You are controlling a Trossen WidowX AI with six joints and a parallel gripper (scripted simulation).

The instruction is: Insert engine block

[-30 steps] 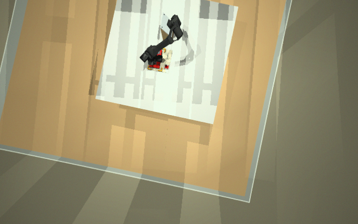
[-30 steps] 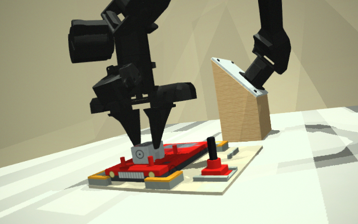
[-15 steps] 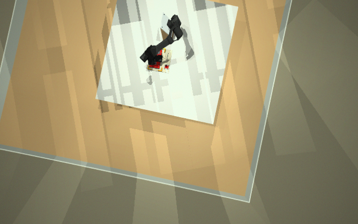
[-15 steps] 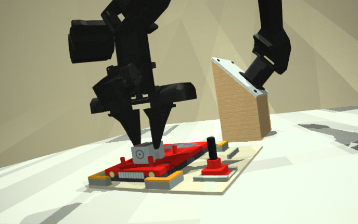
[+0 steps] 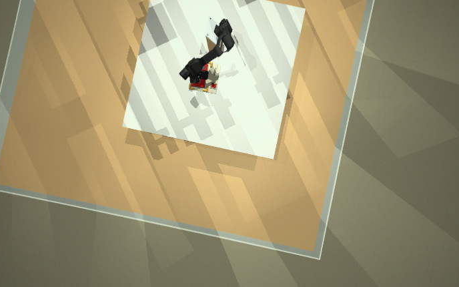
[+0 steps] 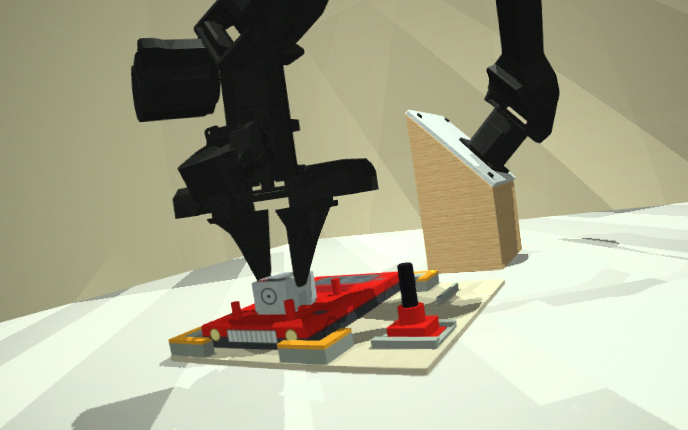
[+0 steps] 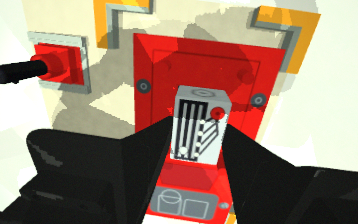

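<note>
My gripper tip is 10 mm above the grey engine block.
</note>
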